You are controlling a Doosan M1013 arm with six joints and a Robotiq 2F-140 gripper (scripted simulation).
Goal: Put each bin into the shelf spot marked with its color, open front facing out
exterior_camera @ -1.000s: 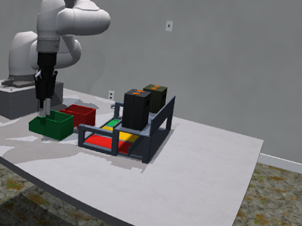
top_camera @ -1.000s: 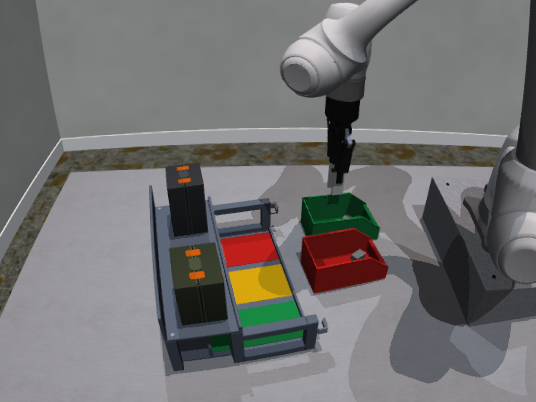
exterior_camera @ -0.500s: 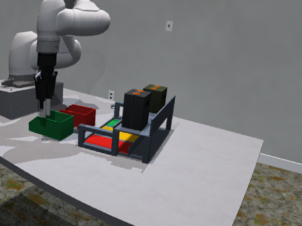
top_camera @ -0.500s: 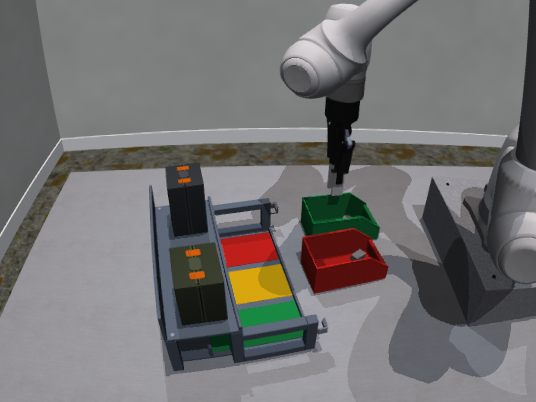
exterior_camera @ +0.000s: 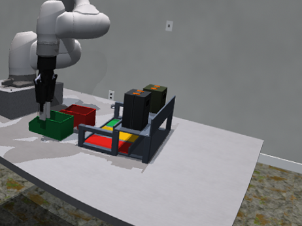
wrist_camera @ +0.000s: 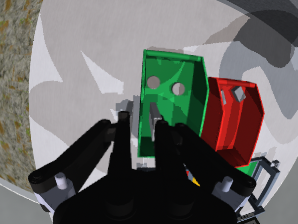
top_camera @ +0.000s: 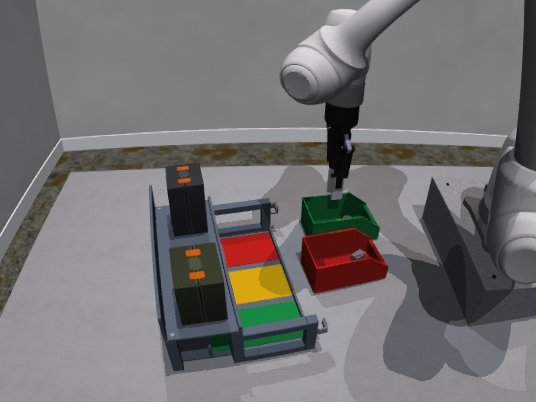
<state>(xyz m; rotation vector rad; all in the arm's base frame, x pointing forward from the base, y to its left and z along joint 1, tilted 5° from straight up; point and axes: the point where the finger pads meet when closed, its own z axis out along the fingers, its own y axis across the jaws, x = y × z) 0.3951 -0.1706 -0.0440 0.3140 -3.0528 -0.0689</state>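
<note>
Now: hand 70 mm above the green bin, 50 mm to the right of it and 10 mm past it. The rest, counted from my hand: red bin 190 mm to the left, 70 mm below, 10 mm behind.
</note>
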